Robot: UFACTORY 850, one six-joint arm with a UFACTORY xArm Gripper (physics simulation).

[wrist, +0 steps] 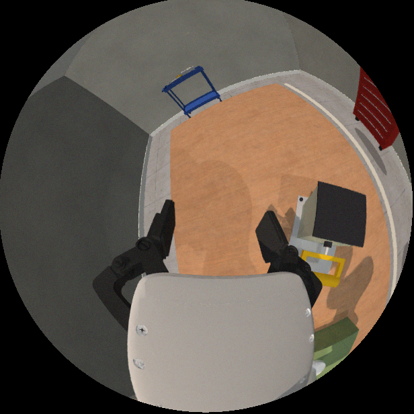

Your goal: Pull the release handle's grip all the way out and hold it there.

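The release handle's yellow grip [329, 280] is a rectangular loop at the right of the wrist view, on a short rod that comes out of a box [341, 214] with a dark top and beige side. The box stands on a light metal base plate [298, 220]. My gripper [220, 216] is open and empty, its fingers wide apart. The yellow grip lies to the right of the right finger, outside the gap between the fingers. Part of the grip's left side is hidden behind that finger's linkage.
A green object [336, 341] stands at the lower right, partly hidden by the gripper's body. A blue cart [202, 101] stands on the floor by the far wall. A red cabinet [375, 110] stands at the upper right, beyond the wooden table top [215, 145].
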